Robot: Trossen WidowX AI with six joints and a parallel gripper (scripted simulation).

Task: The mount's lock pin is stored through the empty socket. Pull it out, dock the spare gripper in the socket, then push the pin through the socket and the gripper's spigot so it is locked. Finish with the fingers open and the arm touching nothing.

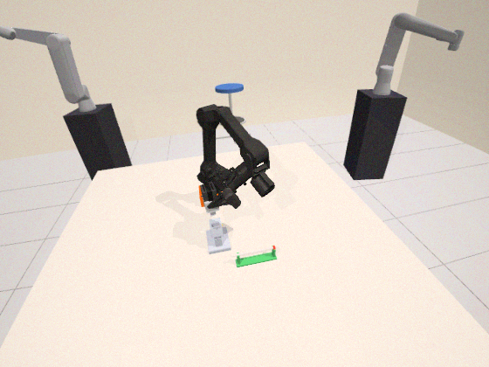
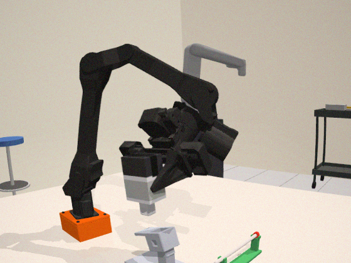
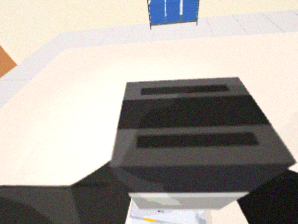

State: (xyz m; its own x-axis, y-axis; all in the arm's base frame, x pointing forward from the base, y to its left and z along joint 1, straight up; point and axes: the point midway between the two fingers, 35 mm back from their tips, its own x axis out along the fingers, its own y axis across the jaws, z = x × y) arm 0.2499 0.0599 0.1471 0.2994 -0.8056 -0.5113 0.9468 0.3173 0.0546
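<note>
Now: gripper tip 16 cm to the right of the green cradle, 16 cm above it and 10 cm short of it. From my gripper tip the other things lie so: spare gripper: 1 cm to the left; grey mount: 13 cm below, 2 cm to the left, 1 cm ahead.
</note>
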